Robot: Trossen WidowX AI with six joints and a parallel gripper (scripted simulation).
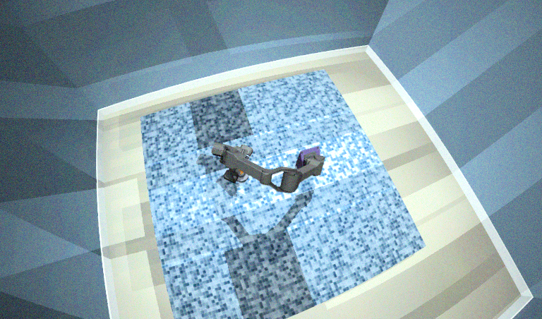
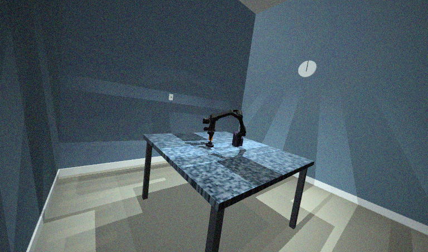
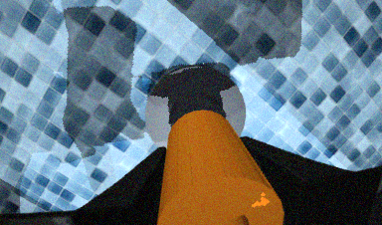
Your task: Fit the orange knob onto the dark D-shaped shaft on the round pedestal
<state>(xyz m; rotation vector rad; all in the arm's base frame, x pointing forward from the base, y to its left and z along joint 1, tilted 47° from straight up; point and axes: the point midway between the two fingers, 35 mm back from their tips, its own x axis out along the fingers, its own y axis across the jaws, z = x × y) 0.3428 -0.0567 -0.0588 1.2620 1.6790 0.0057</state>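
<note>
The orange knob is 20 mm above my gripper tip. The rest, counted from my gripper tip: pedestal (40 mm below).
</note>
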